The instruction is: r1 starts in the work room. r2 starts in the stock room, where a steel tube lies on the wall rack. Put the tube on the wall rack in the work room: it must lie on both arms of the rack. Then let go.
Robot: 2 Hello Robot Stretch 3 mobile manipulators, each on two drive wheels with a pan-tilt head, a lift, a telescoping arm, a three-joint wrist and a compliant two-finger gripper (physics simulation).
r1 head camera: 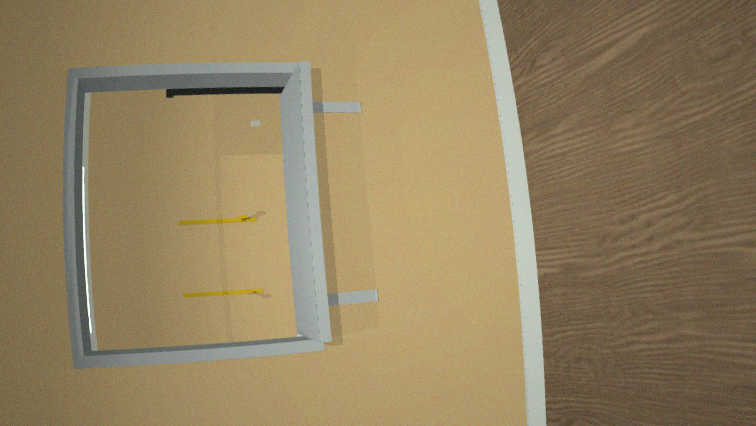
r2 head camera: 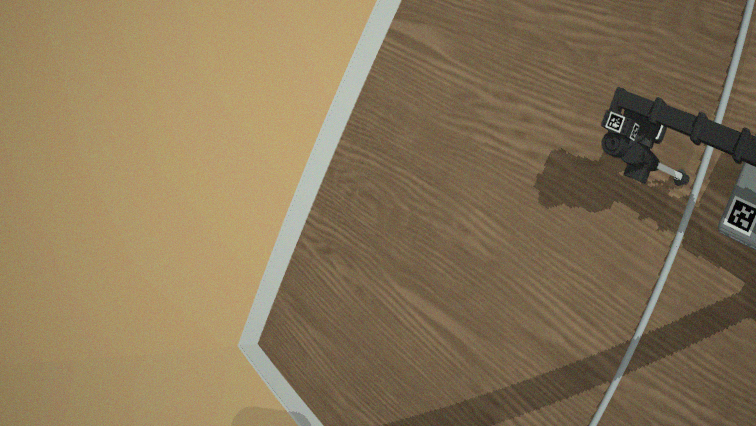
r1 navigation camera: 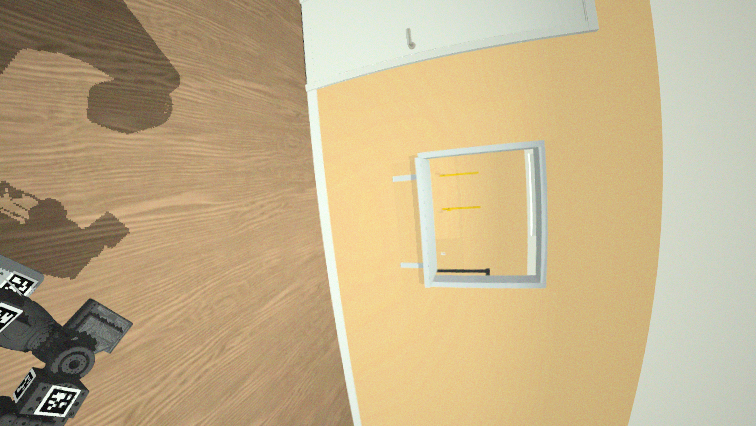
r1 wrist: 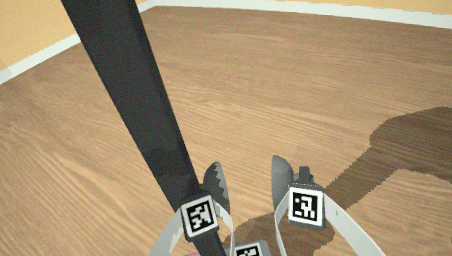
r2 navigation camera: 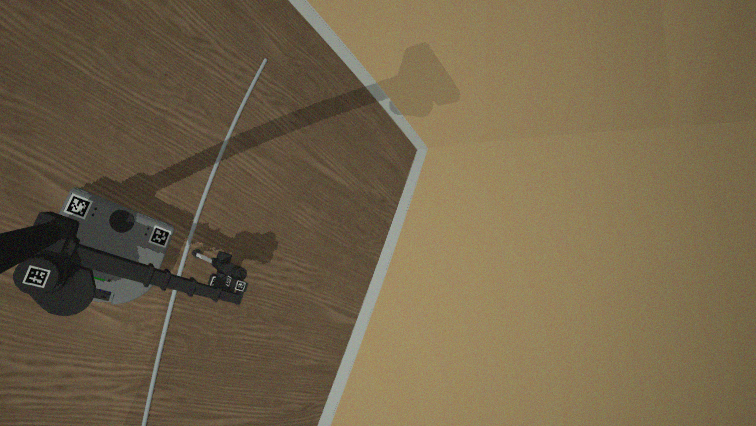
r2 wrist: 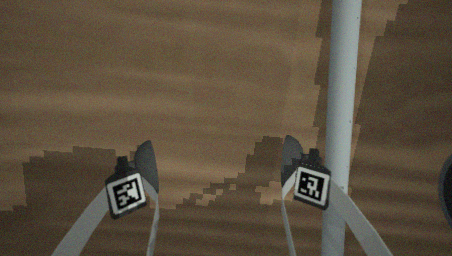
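Observation:
The steel tube (r2 head camera: 657,288) (r2 navigation camera: 168,317) (r2 wrist: 343,75) appears to lie on the stock room floor, beside r2's base and crossing under r2's arm. The r2 gripper (r2 head camera: 680,176) (r2 navigation camera: 196,254) (r2 wrist: 219,152) is low and open; in its wrist view the tube is outside the right finger, not between the fingers. The r1 gripper (r1 wrist: 250,170) is open and empty above the work room floor. Two yellow rack strips (r1 head camera: 216,221) (r1 navigation camera: 460,173) show on the far wall through the opening, with no tube seen on them. The work room rack cannot be made out.
A grey-framed wall opening (r1 head camera: 198,357) (r1 navigation camera: 541,211) has a ledge on two grey brackets. A white door (r1 navigation camera: 476,31) stands beside it. White skirting (r2 head camera: 317,179) (r2 navigation camera: 370,296) edges a stock room corner. The r2 base (r2 navigation camera: 116,227) is close to the tube.

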